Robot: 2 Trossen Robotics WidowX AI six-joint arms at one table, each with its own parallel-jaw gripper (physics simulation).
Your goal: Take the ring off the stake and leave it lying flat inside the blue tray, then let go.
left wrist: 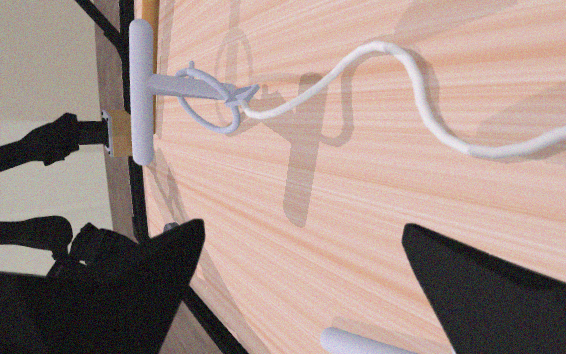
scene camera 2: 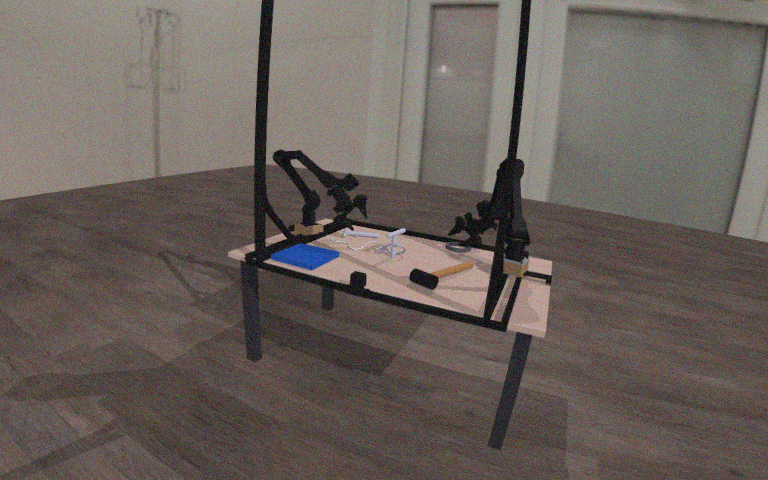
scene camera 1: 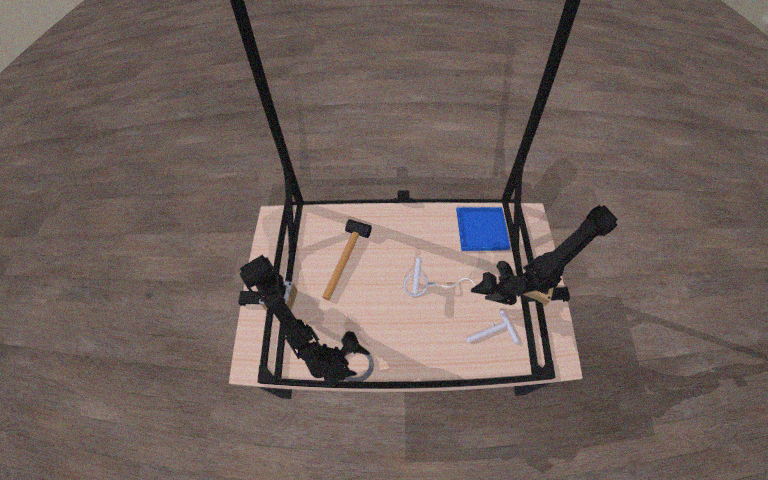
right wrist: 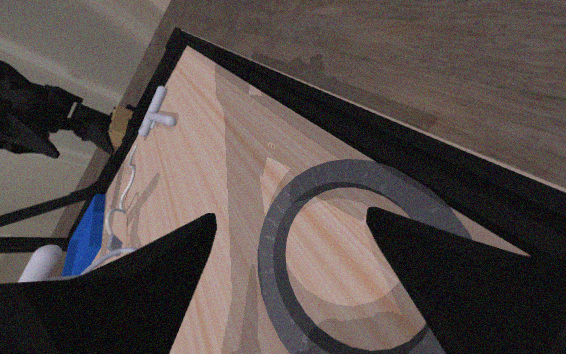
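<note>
A T-topped pale stake stands upright. A thin pale ring encircles its stem, with a white cord joined at a knot. The blue tray lies at the back right in scene camera 1. My left gripper is open and empty, to the right of the stake in scene camera 1, near the cord's free end. My right gripper is open at the front left, by a dark grey ring.
A second pale T-shaped piece lies at the front right in scene camera 1. A hammer lies left of the stake there. The black frame runs around the table.
</note>
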